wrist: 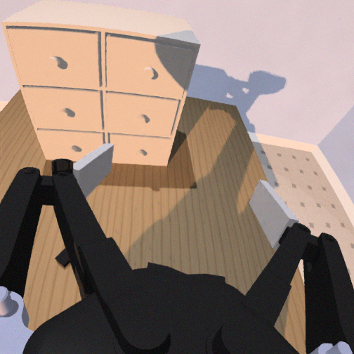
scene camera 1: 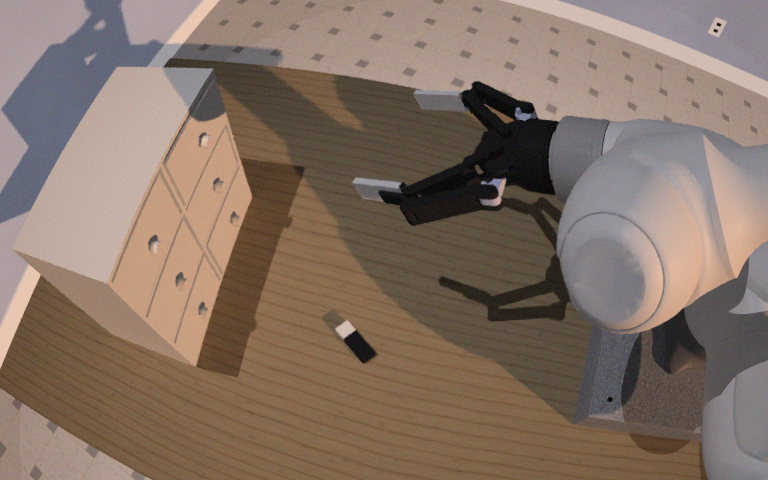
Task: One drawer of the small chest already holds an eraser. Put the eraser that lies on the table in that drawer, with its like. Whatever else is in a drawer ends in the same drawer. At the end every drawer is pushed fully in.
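Note:
The small chest [scene camera 1: 113,147] [wrist: 102,85] stands at the left in the scene view. Its front has three rows of two drawers, each with a round knob, and every drawer looks shut; what is inside is hidden. The eraser [scene camera 1: 355,341], black with a white end, lies on the table in front of the chest. In the wrist view a dark part of the eraser [wrist: 63,257] shows beside the left finger. My gripper [scene camera 1: 407,144] [wrist: 184,174] is open and empty, raised above the table and pointing toward the chest front, well apart from chest and eraser.
The wooden table [scene camera 1: 317,418] [wrist: 215,250] carries the chest and the grey robot base plate [scene camera 1: 656,396] at the right. Walls and tiled floor [scene camera 1: 385,33] [wrist: 325,200] lie beyond the table's edges. The arm's shadow falls over the table and the chest's upper corner.

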